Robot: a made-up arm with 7 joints.
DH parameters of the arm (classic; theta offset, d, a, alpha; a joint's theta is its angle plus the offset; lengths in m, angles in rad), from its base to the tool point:
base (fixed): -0.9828 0 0.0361 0
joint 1: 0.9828 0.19 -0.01 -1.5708
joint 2: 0 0.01 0.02 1.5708
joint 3: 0 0.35 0.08 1.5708
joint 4: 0 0.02 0.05 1.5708
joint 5: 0 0.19 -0.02 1.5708
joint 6: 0 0.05 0.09 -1.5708
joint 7: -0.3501 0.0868 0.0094 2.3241
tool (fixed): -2.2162 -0.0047 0 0
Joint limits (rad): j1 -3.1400..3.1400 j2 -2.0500..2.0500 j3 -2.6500..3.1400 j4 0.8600..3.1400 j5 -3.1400..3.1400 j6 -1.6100..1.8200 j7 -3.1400..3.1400
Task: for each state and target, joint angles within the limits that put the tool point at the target. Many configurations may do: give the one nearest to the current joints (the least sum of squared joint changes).
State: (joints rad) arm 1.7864 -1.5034 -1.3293 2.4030 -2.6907 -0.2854 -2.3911
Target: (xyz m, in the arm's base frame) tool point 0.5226 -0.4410 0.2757
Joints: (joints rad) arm 2.0958 -1.4846 -1.2782 2.6368 -2.7371 0.2062 -2.3846
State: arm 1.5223 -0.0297 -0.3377 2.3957 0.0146 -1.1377 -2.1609
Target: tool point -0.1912 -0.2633 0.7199
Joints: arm 0.9533 -0.6806 -0.1566 2.5189 -0.0065 -0.7287 -2.1484
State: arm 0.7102 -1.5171 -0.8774 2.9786 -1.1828 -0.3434 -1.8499
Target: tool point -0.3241 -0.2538 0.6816
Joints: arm 0.5231 -0.9463 -0.7682 2.8641 -1.1658 -0.1639 -1.8405
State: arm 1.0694 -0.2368 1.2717 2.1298 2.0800 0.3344 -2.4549
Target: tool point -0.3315 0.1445 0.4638
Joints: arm 1.1119 -0.2253 1.6437 1.0475 2.2410 0.3061 -2.4677
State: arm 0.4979 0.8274 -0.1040 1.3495 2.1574 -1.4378 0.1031
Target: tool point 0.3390 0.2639 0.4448
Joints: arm 0.9547 0.5675 0.1203 1.6889 1.7220 -1.2254 0.0639
